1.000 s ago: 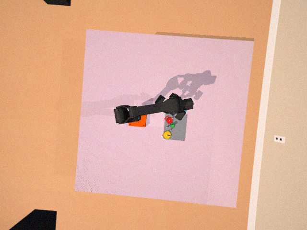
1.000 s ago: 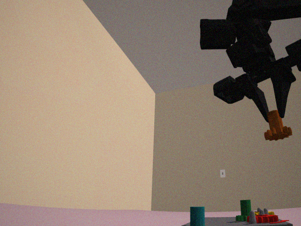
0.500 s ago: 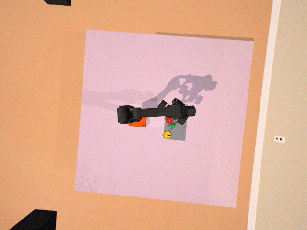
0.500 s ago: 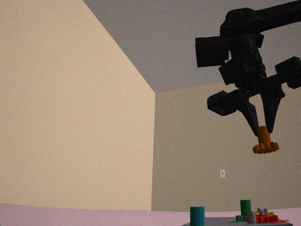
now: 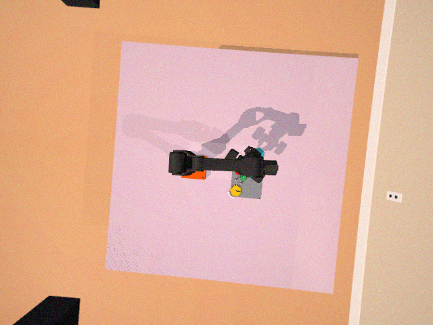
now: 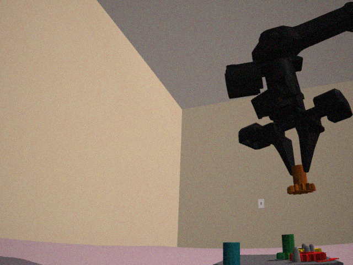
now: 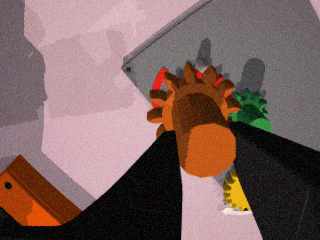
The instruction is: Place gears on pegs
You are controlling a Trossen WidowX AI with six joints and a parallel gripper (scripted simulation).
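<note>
My gripper tip is 2 cm short of the green gear, 7 cm to the left of it and 11 cm above it. From my gripper tip the other things lie so: red gear: 3 cm to the right, 12 cm below; orange gear: 1 cm below; grey board: 5 cm ahead, 8 cm to the right, 13 cm below.
</note>
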